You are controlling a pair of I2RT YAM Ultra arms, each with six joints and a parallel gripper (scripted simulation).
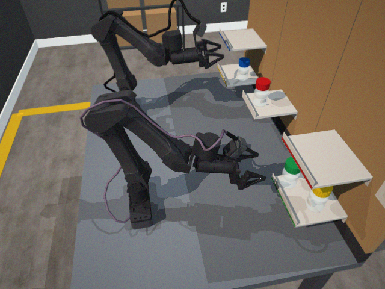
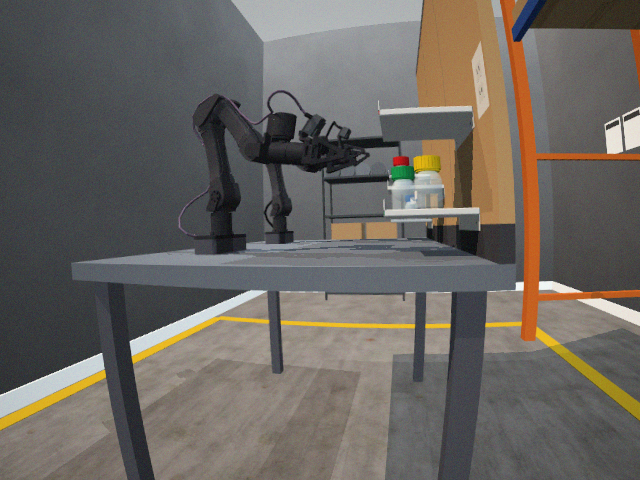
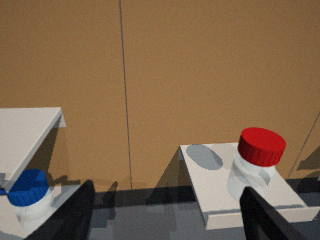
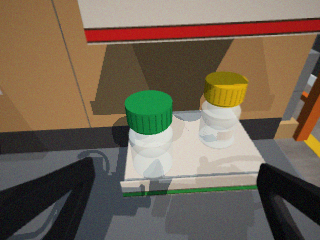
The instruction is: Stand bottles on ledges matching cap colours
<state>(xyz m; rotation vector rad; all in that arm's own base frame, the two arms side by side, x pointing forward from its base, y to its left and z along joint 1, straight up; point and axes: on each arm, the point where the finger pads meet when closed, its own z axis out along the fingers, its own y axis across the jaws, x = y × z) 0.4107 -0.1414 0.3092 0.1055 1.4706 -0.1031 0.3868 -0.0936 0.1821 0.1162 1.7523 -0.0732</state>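
Now: right hand 150 mm short of the red-capped bottle, 350 mm to the right of it and 10 mm below it. Round my right hand: green-capped bottle: 130 mm ahead, 10 mm to the left, 80 mm below; brown wall: 290 mm ahead, 330 mm to the left, 230 mm above; yellow-capped bottle: 170 mm ahead, 100 mm to the right, 80 mm below.
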